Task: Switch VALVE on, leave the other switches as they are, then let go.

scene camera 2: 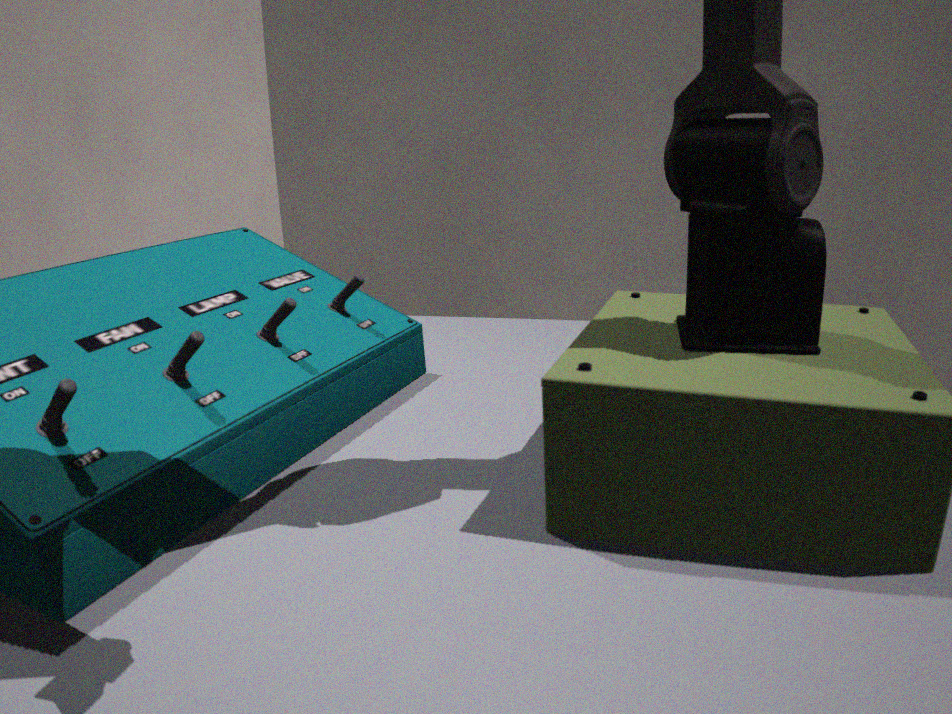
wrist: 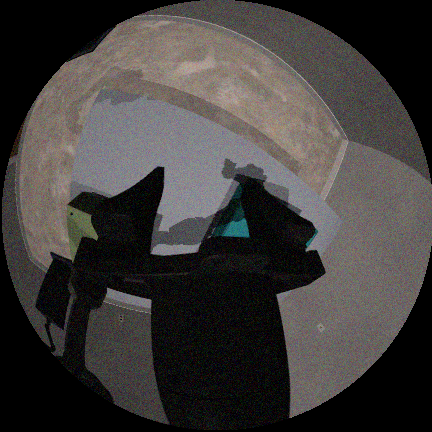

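The teal switch panel (scene camera 2: 176,276) (wrist: 235,228) stands at the left in the scene view; part of it shows behind the right finger in the wrist view. The VALVE lever (scene camera 2: 346,295) is at its far end, leaning toward its OFF label. The LAMP lever (scene camera 2: 276,321), the FAN lever (scene camera 2: 183,358) and the nearest lever (scene camera 2: 58,411), whose label is cut off to "NT", lean the same way. My gripper (wrist: 204,180) is open with nothing between its fingers, and is above the table beside the panel. The levers cannot be made out in the wrist view.
The green base block (scene camera 2: 738,476) (wrist: 79,227) carries the arm (scene camera 2: 753,268) at the right in the scene view. The grey table (scene camera 2: 430,614) (wrist: 150,130) lies between panel and block. The arm's shadow crosses the table and the panel's near end.
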